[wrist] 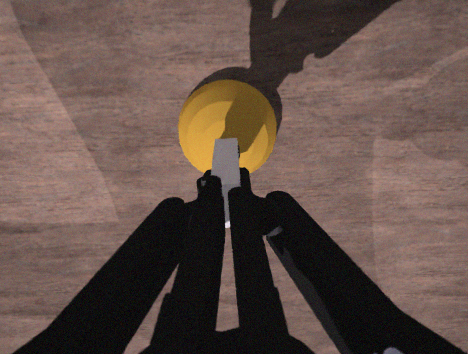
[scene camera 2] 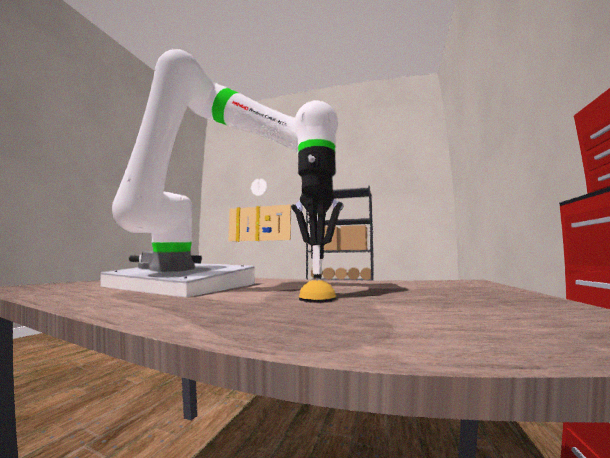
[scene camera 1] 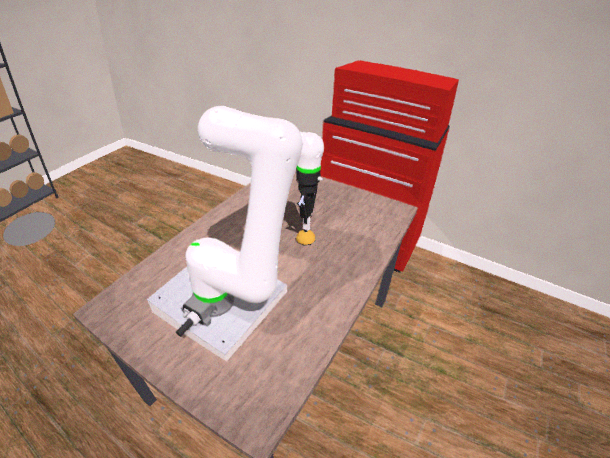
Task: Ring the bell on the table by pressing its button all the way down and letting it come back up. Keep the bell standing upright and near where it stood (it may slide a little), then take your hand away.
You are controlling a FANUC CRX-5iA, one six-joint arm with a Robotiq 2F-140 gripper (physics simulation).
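Pixels of known places: gripper, between the fingertips: [wrist: 227,156] [scene camera 2: 317,273] [scene camera 1: 306,228]; arm's base, origin of its link: [scene camera 2: 172,268] [scene camera 1: 212,299].
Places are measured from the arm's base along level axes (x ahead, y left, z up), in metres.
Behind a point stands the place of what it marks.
Observation:
The bell is a yellow dome [scene camera 1: 306,238] {x 0.487, y -0.114, z -0.023 m} [scene camera 2: 317,291] {x 0.521, y -0.134, z -0.031 m} [wrist: 200,125] {x 0.495, y -0.081, z -0.017 m} with a dark base rim, upright on the wooden table [scene camera 1: 320,340] {x 0.072, y -0.383, z -0.056 m} [scene camera 2: 425,335] {x 0.707, y -0.355, z -0.056 m}. My gripper [scene camera 1: 306,229] {x 0.514, y -0.098, z 0.006 m} [scene camera 2: 317,274] {x 0.514, y -0.098, z 0.006 m} [wrist: 227,156] {x 0.514, y -0.098, z 0.006 m} is shut with nothing between its fingers. It points straight down over the middle of the bell. In the scene camera 2 view a small dark piece, at the button's place, shows between the light fingertips and the dome top. The fingertips are at or very close to it; in the wrist view they hide the button, so I cannot tell how far down it is.
The arm's base stands on a pale plate [scene camera 1: 225,345] {x -0.122, y -0.146, z -0.010 m} [scene camera 2: 145,288] {x 0.061, y -0.172, z -0.045 m} on the table, to one side of the bell. A red tool cabinet [scene camera 1: 390,120] [scene camera 2: 590,250] stands beyond the table's end. A dark shelf rack [scene camera 2: 371,235] stands in the background.

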